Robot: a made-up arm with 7 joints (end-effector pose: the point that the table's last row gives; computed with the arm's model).
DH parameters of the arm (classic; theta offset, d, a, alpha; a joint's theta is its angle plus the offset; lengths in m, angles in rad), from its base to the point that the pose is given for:
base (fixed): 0 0.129 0 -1.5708
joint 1: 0 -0.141 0.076 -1.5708
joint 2: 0 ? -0.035 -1.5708
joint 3: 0 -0.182 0.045 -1.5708
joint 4: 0 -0.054 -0.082 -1.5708
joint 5: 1.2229 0 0.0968 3.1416
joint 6: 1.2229 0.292 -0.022 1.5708
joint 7: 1.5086 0 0.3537 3.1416
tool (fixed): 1.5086 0.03 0 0
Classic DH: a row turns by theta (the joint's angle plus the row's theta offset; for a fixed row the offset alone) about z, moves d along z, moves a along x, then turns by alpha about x.
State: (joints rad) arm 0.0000 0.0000 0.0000 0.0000 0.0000 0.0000 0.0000
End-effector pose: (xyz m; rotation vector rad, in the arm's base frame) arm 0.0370 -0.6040 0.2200 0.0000 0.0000 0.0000
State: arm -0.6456 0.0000 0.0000 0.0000 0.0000 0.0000 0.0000
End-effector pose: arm -0.0252 -0.6040 0.2239 0.0000 -0.6456 0.0000
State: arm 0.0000 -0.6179 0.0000 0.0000 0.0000 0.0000 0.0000
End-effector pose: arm 0.3124 -0.5410 0.2200 0.0000 0.0000 0.6179
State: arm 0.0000 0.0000 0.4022 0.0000 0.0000 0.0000 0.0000
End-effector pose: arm 0.0823 -0.6040 0.2276 0.0000 -0.4022 0.0000
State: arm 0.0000 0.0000 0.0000 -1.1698 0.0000 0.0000 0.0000
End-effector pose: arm -0.5270 -0.1656 0.2200 0.0000 0.0000 -1.1698
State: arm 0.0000 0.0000 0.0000 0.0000 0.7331 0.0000 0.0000
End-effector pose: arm -0.0123 -0.6040 0.2136 0.0000 0.7331 0.0000
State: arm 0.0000 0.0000 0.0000 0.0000 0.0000 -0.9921 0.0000
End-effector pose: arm 0.0621 -0.6040 0.2064 0.0000 0.9921 0.0000
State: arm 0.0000 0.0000 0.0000 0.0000 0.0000 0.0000 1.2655
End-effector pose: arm -0.3151 -0.3781 0.2200 0.0000 0.0000 -1.2655
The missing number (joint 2, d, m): -0.206
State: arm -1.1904 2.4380 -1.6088 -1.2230 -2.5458 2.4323 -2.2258
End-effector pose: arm -0.0747 -0.0949 0.5138 -2.3364 1.1711 0.3034
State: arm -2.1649 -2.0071 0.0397 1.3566 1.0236 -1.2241 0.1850
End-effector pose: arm -0.0221 0.4387 -0.0789 2.2750 0.2780 1.6312
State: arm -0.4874 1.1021 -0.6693 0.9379 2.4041 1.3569 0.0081
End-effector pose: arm -0.0025 -0.5931 0.0310 0.5325 0.8954 0.2837
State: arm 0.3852 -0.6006 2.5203 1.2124 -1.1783 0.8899 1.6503
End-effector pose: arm 0.1487 -0.0021 0.8777 -1.8619 1.2019 -1.8840
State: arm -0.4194 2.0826 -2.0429 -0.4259 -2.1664 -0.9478 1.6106
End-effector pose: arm -0.0824 0.0466 0.7154 -0.1997 -1.3567 2.5172
